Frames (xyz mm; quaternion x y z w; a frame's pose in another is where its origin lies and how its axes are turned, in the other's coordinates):
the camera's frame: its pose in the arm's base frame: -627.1 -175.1 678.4 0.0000 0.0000 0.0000 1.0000
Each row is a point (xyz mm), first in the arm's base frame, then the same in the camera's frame.
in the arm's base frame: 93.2 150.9 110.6
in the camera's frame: 720.3 326.0 -567.8
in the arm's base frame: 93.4 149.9 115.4
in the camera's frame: 720.5 325.0 -563.0
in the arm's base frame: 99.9 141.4 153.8
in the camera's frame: 727.0 316.5 -524.6
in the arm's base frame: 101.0 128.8 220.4
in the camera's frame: 728.1 303.9 -458.0
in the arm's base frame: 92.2 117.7 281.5
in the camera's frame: 719.3 292.8 -396.9
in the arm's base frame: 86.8 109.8 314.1
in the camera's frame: 713.9 284.9 -364.3
